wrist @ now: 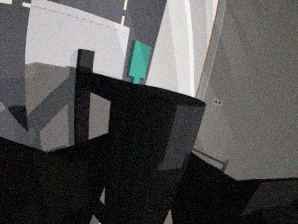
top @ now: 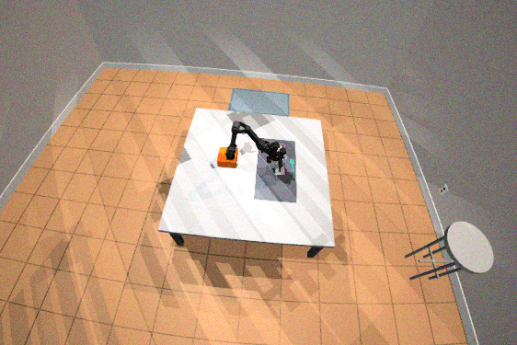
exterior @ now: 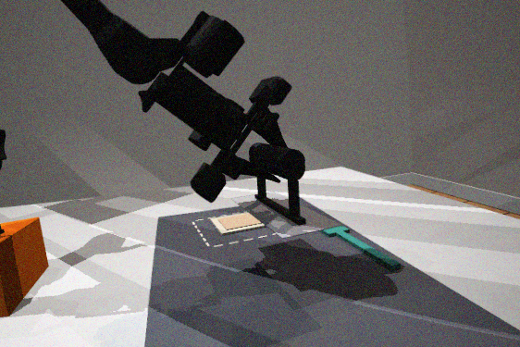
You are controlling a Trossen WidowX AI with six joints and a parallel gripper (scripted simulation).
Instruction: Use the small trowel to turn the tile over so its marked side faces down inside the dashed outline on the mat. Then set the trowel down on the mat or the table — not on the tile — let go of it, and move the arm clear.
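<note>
The dark mat lies 4 cm behind my gripper tip and 15 cm below it. The rest, counted from my gripper tip: teal strip (10 cm ahead, 2 cm to the left, 13 cm below); then cream tile (3 cm behind, 19 cm to the left, 13 cm below).
</note>
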